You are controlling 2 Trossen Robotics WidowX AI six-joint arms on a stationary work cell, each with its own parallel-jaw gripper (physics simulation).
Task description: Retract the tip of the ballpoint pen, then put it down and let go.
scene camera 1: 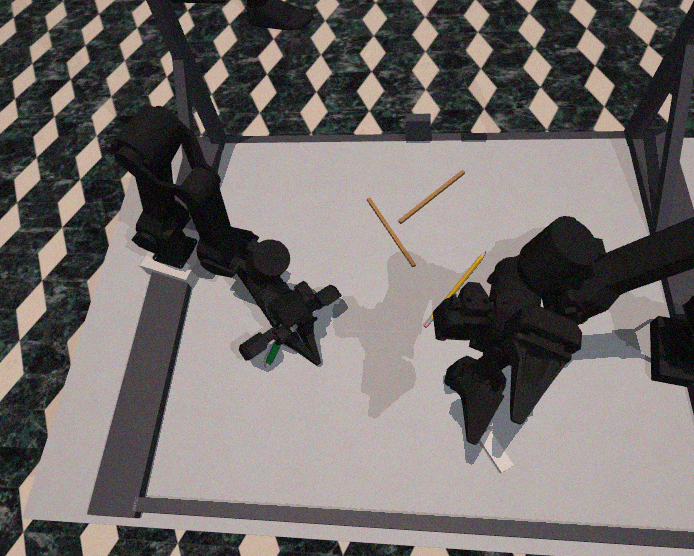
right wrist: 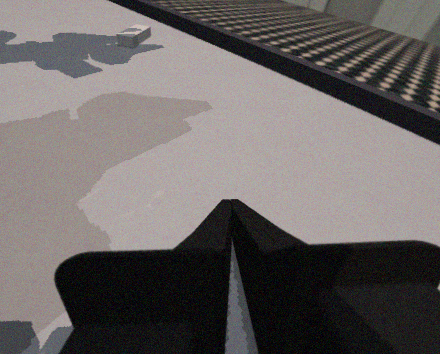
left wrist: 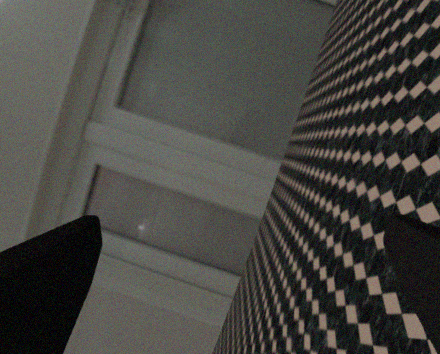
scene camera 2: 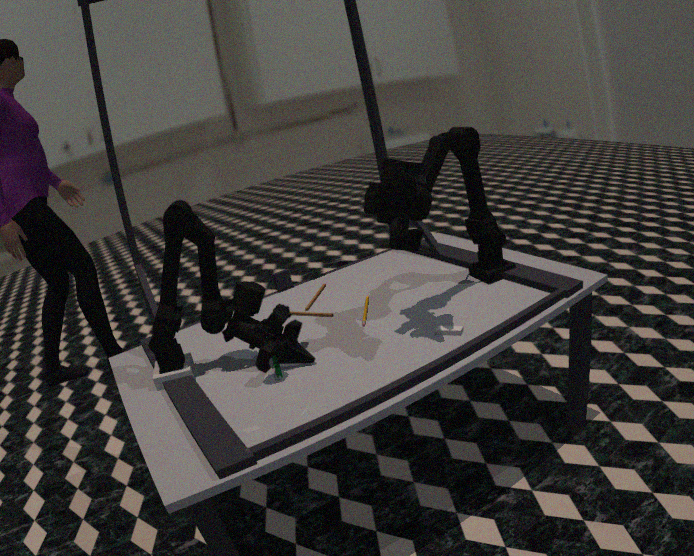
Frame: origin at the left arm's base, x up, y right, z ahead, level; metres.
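Where they show: left gripper, fingertip midpoint: (scene camera 1: 492,433) (left wrist: 245,230) (scene camera 2: 423,207); right gripper, fingertip midpoint: (scene camera 1: 318,364) (right wrist: 229,207) (scene camera 2: 314,360); left arm's base, origin of the base link: (scene camera 1: 693,350) (scene camera 2: 491,264); right arm's base, origin of the base link: (scene camera 1: 175,250) (scene camera 2: 171,365).
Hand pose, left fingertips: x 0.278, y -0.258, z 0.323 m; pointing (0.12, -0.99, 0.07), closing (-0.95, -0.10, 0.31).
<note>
Each offset is from my left fingertips to the top centre of the thing.
The green ballpoint pen {dy +0.177, dx -0.295, dz +0.330 m} (scene camera 1: 272,353) (scene camera 2: 278,368) shows in part below the right gripper, near the picture-left side of the table; the rest of it is hidden by the gripper, and whether its tip is out cannot be made out. My right gripper (scene camera 1: 318,363) (scene camera 2: 313,360) (right wrist: 229,207) is shut with its fingertips together and nothing between them, low over the table and beside the pen's visible end. My left gripper (scene camera 1: 496,432) (left wrist: 245,230) is open and empty, far to the picture-right of the pen.
A yellow pencil {dy +0.311, dx -0.300, dz +0.048 m} (scene camera 1: 468,274) (scene camera 2: 366,311) lies partly under the left arm in scene camera 1. Two brown sticks, one {dy +0.501, dx -0.302, dz +0.122 m} (scene camera 1: 431,196) (scene camera 2: 315,296) and another {dy +0.407, dx -0.302, dz +0.187 m} (scene camera 1: 391,232) (scene camera 2: 312,314), lie farther back. A white block {dy +0.045, dx -0.297, dz -0.046 m} (scene camera 1: 502,460) (scene camera 2: 453,330) (right wrist: 134,35) lies near the left fingertips in scene camera 1.
</note>
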